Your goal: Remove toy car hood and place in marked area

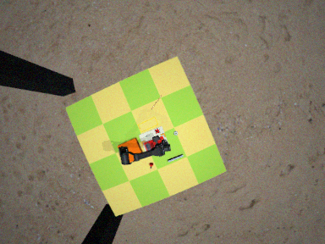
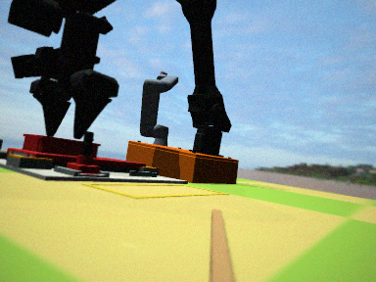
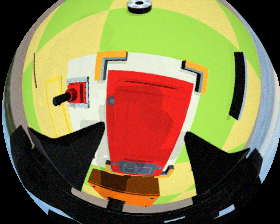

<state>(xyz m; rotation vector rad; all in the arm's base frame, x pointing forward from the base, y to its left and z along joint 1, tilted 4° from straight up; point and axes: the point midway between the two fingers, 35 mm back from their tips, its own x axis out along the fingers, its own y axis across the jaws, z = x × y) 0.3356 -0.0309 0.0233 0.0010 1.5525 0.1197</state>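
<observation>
The red hood lies 1 cm below my gripper tip. The rest, counted from my gripper tip: thin wooden stick 8 cm ahead, 39 cm to the left, 5 cm below; then dark bar 12 cm ahead, 19 cm to the right, 3 cm below; then grey ring 19 cm ahead, 5 cm to the left, 4 cm below.
</observation>
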